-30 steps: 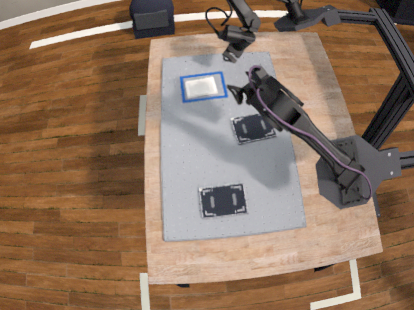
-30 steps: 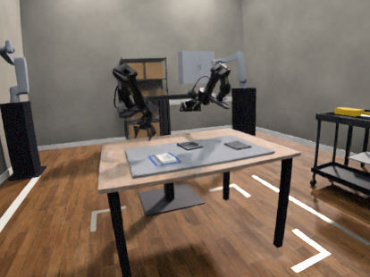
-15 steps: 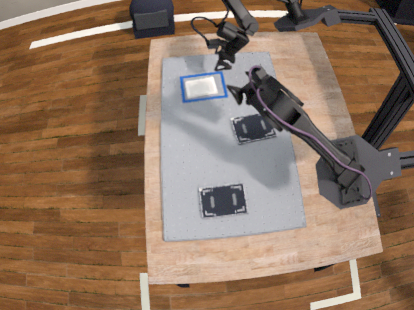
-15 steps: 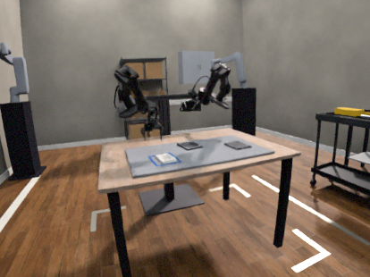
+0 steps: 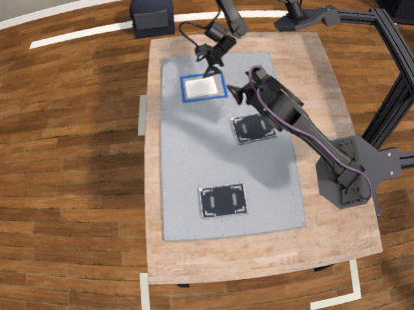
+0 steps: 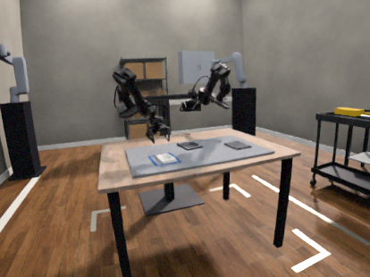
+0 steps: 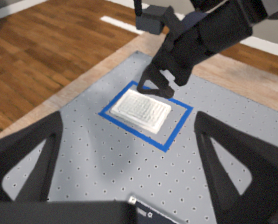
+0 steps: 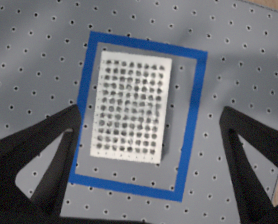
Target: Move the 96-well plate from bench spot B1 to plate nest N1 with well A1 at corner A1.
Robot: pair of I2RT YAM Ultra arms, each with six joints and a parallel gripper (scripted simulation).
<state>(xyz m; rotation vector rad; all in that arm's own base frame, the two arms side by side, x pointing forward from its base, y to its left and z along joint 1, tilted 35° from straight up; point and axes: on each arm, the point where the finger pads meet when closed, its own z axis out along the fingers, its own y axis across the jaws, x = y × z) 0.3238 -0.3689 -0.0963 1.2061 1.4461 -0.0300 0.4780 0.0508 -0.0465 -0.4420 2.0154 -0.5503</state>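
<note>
My right gripper is now 1 cm short of the 96-well plate, 2 cm to the right of it and 10 cm above it.
</note>
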